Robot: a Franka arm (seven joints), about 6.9 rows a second.
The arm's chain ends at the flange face. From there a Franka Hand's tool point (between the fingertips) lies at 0.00 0.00 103.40 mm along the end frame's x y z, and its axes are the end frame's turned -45 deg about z.
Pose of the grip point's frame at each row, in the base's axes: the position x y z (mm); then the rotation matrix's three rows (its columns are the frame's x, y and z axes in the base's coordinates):
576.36, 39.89, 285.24; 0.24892, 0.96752, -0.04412; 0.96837, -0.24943, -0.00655; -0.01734, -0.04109, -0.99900
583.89, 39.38, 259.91; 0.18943, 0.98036, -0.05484; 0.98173, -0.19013, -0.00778; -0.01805, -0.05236, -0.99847
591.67, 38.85, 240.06; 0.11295, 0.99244, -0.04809; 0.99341, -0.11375, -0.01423; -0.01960, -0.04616, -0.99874
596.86, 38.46, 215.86; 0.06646, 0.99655, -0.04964; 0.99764, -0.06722, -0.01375; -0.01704, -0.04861, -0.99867
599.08, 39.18, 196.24; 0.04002, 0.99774, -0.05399; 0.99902, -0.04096, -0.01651; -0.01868, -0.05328, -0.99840
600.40, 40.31, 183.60; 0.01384, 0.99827, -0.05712; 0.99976, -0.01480, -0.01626; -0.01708, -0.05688, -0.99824
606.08, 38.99, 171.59; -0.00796, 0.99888, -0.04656; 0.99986, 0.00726, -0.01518; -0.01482, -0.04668, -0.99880
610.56, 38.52, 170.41; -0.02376, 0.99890, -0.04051; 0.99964, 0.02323, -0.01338; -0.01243, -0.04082, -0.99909
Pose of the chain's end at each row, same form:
580.92, 40.57, 388.54; 0.86015, 0.50813, -0.04412; 0.50837, -0.86111, -0.00655; -0.04132, -0.01679, -0.99900
589.56, 40.18, 363.15; 0.82717, 0.55927, -0.05484; 0.55975, -0.82863, -0.00778; -0.04979, -0.02426, -0.99847
596.64, 40.32, 343.33; 0.78163, 0.62189, -0.04809; 0.62201, -0.78288, -0.01423; -0.04650, -0.01878, -0.99874
601.99, 39.88, 319.12; 0.75166, 0.65767, -0.04964; 0.65791, -0.75297, -0.01375; -0.04642, -0.02232, -0.99867
604.66, 40.89, 299.47; 0.73381, 0.67721, -0.05399; 0.67745, -0.73538, -0.01651; -0.05088, -0.02447, -0.99840
606.31, 41.99, 286.82; 0.71567, 0.69610, -0.05712; 0.69647, -0.71740, -0.01626; -0.05230, -0.02814, -0.99824
610.89, 40.56, 274.87; 0.70069, 0.71194, -0.04656; 0.71214, -0.70187, -0.01518; -0.04349, -0.02253, -0.99880
614.75, 39.90, 273.72; 0.68953, 0.72313, -0.04051; 0.72328, -0.69043, -0.01338; -0.03765, -0.02007, -0.99909

